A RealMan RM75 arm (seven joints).
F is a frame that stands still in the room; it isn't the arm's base.
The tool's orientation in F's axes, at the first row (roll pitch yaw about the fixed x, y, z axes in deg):
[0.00, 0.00, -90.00]
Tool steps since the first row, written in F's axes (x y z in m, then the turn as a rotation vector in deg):
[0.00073, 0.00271, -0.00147, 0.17, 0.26, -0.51]
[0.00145, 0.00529, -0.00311, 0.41, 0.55, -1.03]
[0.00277, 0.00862, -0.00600, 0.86, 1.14, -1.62]
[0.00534, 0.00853, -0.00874, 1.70, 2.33, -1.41]
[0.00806, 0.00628, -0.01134, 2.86, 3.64, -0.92]
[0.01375, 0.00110, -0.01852, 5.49, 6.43, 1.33]
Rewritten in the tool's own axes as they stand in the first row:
[-0.00271, 0.00073, -0.00147, -0.26, 0.17, -0.51]
[-0.00529, 0.00145, -0.00311, -0.55, 0.41, -1.03]
[-0.00862, 0.00277, -0.00600, -1.14, 0.86, -1.62]
[-0.00853, 0.00534, -0.00874, -2.33, 1.70, -1.41]
[-0.00628, 0.00806, -0.01134, -3.64, 2.86, -0.92]
[-0.00110, 0.01375, -0.01852, -6.43, 5.49, 1.33]

